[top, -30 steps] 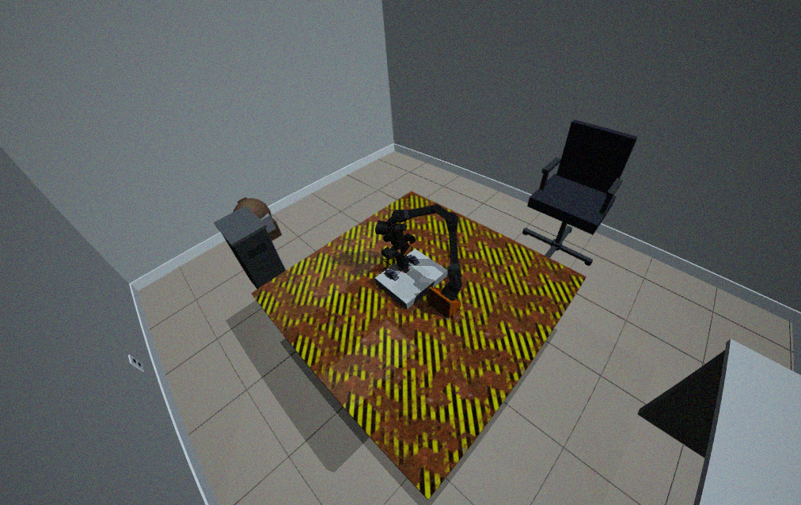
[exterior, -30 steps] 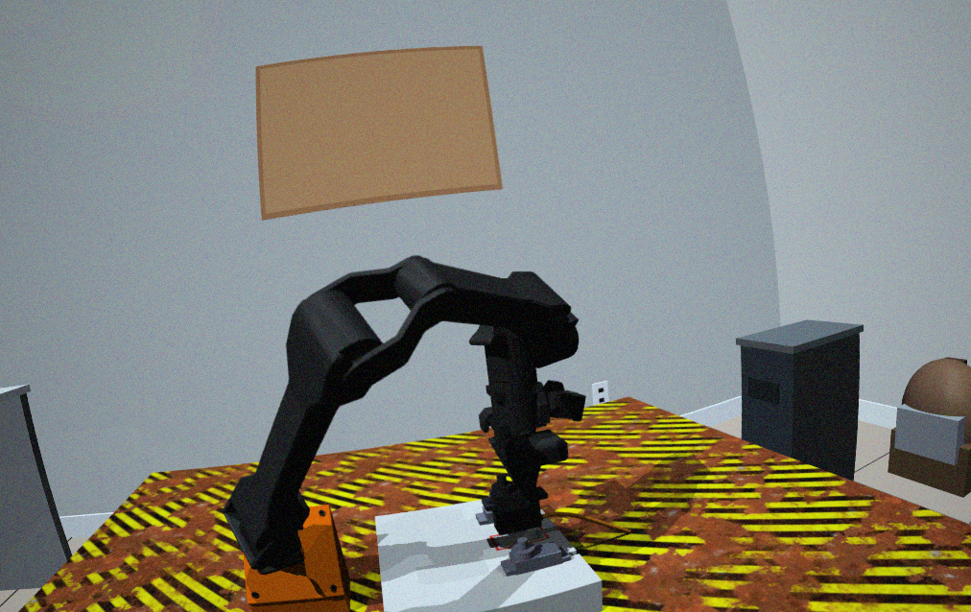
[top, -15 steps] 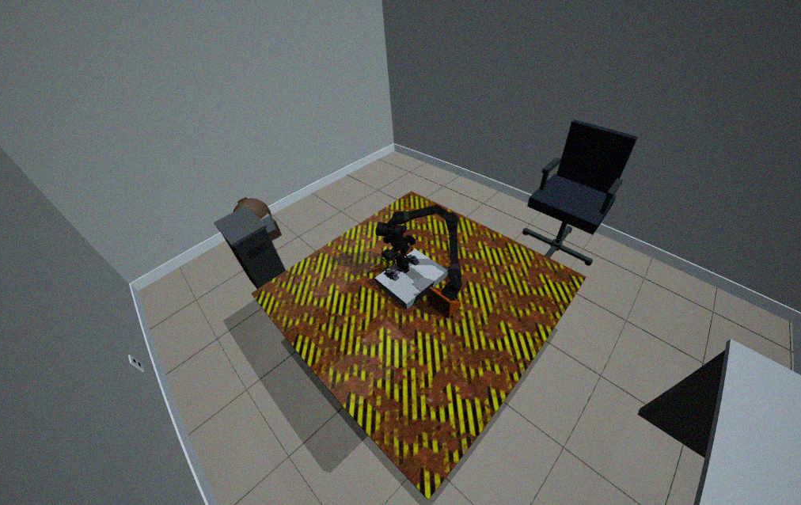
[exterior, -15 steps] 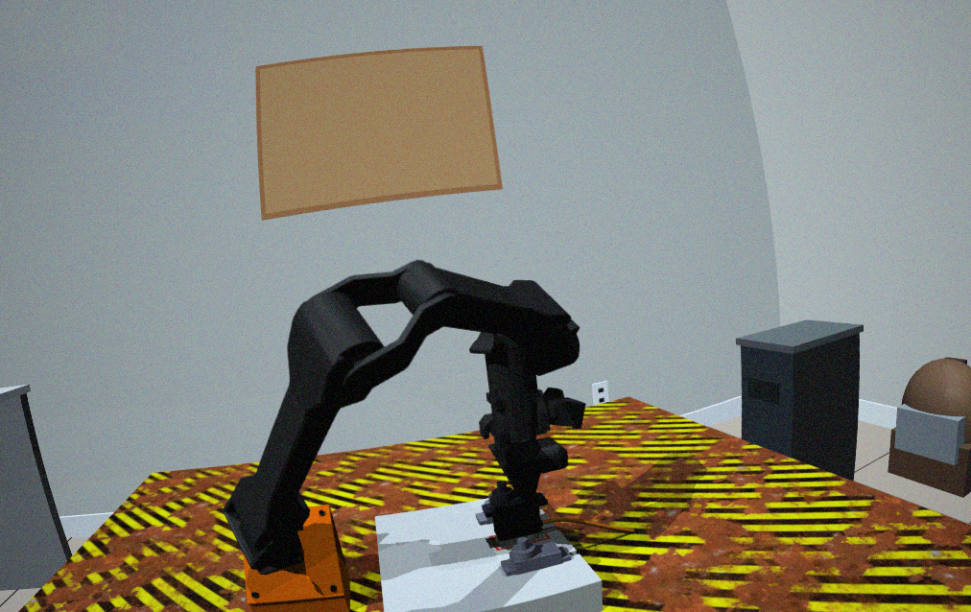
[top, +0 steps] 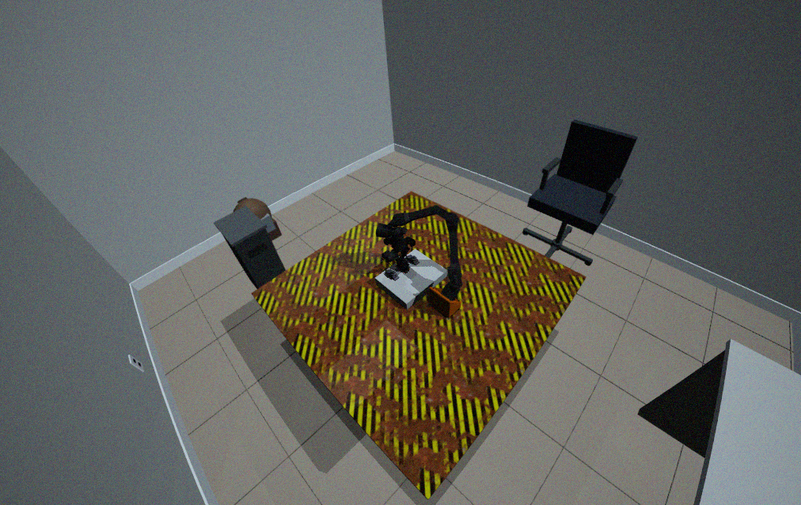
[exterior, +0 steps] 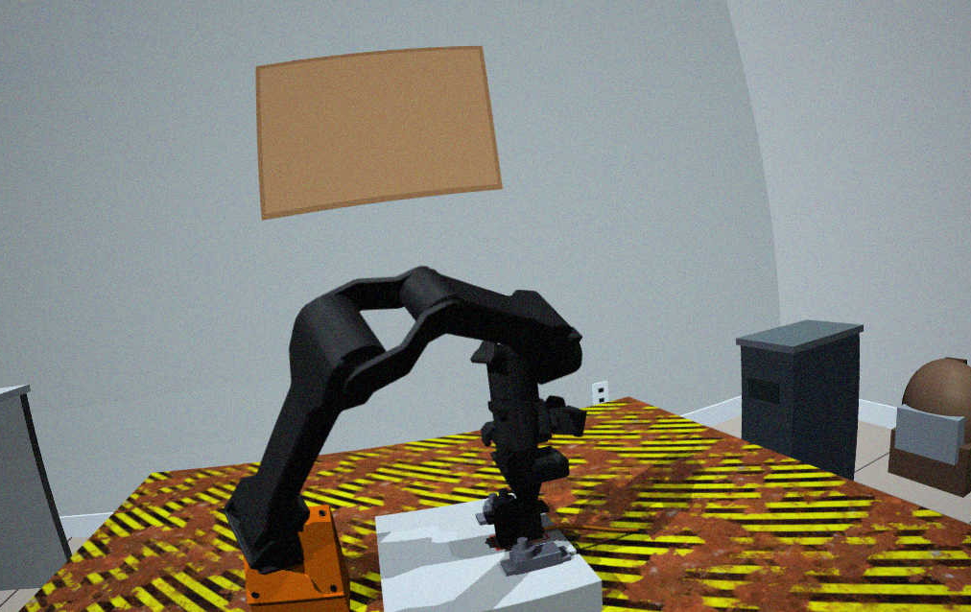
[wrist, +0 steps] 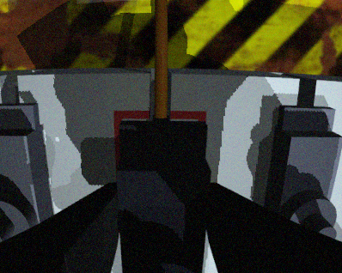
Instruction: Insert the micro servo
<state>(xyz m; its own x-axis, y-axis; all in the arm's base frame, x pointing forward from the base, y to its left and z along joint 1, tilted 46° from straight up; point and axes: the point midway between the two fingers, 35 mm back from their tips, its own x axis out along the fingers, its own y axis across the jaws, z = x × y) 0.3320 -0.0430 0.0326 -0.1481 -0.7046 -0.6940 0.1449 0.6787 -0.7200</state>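
The white deck is 120 mm behind my gripper tip, 20 mm to the left of it and 70 mm below it.
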